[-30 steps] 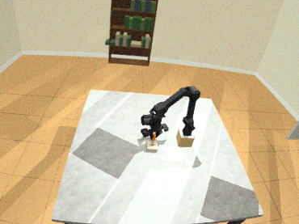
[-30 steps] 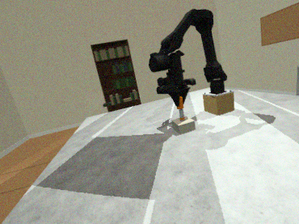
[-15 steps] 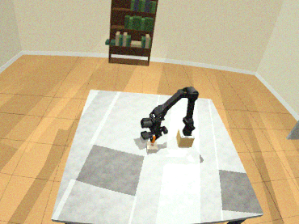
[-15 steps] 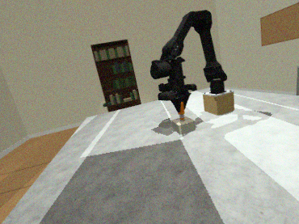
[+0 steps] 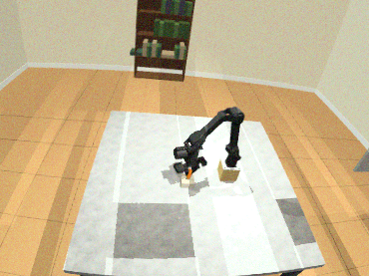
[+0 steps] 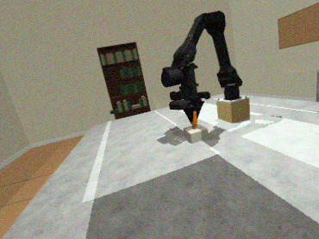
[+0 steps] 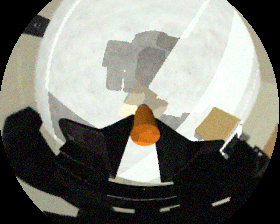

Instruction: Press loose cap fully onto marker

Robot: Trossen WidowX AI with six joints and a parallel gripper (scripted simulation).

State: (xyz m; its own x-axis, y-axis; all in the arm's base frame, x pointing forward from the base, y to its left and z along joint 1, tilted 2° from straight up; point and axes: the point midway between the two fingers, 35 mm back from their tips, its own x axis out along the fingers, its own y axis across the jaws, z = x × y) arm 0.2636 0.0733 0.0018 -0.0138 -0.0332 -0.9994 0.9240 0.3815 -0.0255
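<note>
Right now my gripper tip is 1 cm below the orange cap. From my gripper tip the other things lie so: holder block (6 cm below).
</note>
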